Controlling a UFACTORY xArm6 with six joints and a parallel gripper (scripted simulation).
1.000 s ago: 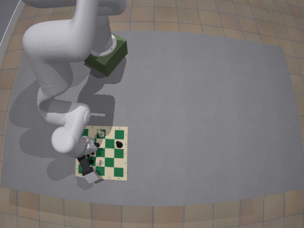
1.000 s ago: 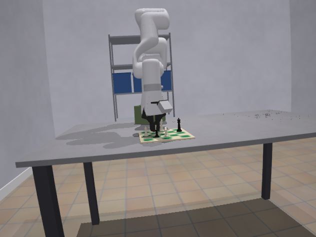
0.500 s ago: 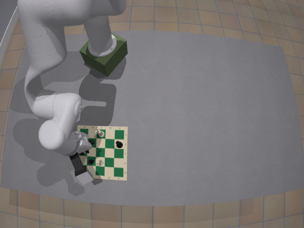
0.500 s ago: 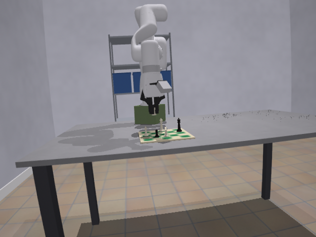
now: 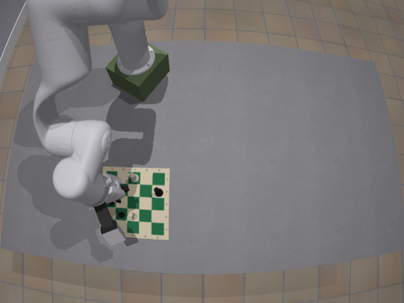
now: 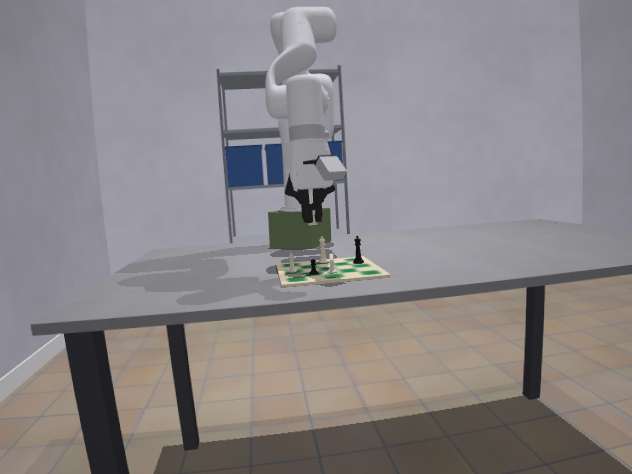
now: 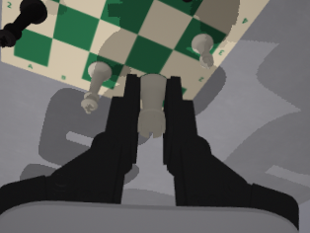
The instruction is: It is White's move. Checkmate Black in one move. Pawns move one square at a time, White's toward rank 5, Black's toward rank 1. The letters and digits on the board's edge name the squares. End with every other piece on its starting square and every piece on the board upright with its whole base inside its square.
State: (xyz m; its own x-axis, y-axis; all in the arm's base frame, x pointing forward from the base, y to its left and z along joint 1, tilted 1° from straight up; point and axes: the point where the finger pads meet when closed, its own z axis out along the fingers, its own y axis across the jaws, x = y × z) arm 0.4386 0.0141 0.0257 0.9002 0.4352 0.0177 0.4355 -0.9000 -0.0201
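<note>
The black king lies 10 cm to the left of my hand, 10 cm below it and 5 cm behind it. Also, from my hand: white pawn: 1 cm below; then black pawn: 11 cm below, 4 cm ahead, 1 cm to the right; then white knight: 11 cm below, 4 cm ahead, 3 cm to the left.
</note>
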